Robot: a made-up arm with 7 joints. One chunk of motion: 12 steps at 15 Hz.
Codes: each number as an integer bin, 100 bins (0 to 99) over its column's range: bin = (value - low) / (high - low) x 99, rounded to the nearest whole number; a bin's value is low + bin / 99 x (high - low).
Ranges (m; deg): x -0.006..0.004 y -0.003..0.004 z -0.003..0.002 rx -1..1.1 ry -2.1..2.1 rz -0.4..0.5
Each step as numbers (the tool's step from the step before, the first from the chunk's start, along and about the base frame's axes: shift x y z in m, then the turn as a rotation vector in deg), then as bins.
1 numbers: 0.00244 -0.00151 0.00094 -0.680 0.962 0.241
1 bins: 84 21 78 15 72 71
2 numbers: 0.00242 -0.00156 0.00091 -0.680 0.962 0.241
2 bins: 83 20 77 15 72 71
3 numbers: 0.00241 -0.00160 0.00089 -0.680 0.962 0.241
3 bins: 83 20 77 15 72 71
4 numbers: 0.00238 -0.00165 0.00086 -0.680 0.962 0.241
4 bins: 83 19 76 15 72 71
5 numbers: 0.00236 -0.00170 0.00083 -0.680 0.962 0.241
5 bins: 83 18 76 15 72 71
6 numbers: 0.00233 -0.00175 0.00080 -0.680 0.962 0.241
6 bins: 82 18 75 15 72 71
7 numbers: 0.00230 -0.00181 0.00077 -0.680 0.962 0.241
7 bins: 82 17 75 15 72 71
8 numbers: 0.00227 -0.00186 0.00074 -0.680 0.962 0.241
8 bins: 82 16 74 15 72 71
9 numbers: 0.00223 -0.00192 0.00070 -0.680 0.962 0.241
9 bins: 81 15 73 15 72 71
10 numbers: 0.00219 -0.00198 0.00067 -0.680 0.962 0.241
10 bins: 81 14 73 15 72 71
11 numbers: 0.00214 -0.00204 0.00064 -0.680 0.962 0.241
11 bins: 81 14 72 15 72 71
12 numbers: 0.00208 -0.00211 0.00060 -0.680 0.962 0.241
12 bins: 80 13 71 15 72 71
